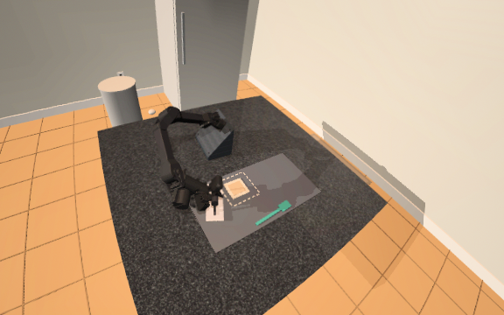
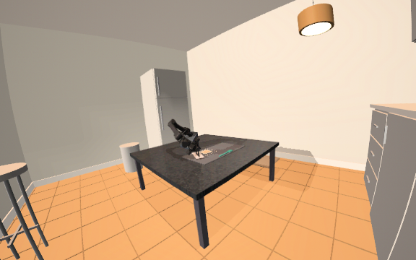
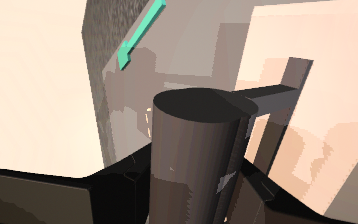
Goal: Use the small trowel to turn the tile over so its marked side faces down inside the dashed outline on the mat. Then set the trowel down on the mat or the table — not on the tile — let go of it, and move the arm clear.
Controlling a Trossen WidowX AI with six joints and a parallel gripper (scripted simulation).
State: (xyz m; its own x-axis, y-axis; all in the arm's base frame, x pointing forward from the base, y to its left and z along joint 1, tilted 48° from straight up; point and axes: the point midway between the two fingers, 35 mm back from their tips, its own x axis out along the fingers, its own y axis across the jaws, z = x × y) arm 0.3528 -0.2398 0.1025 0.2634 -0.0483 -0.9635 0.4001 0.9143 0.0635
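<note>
The cream tile is 12 cm to the left of my gripper tip, 6 cm below it and 5 cm behind it. Also, from my gripper tip: grey mat: 20 cm to the left, 8 cm below, 2 cm ahead; then teal trowel: 21 cm to the left, 16 cm ahead, 6 cm below.
</note>
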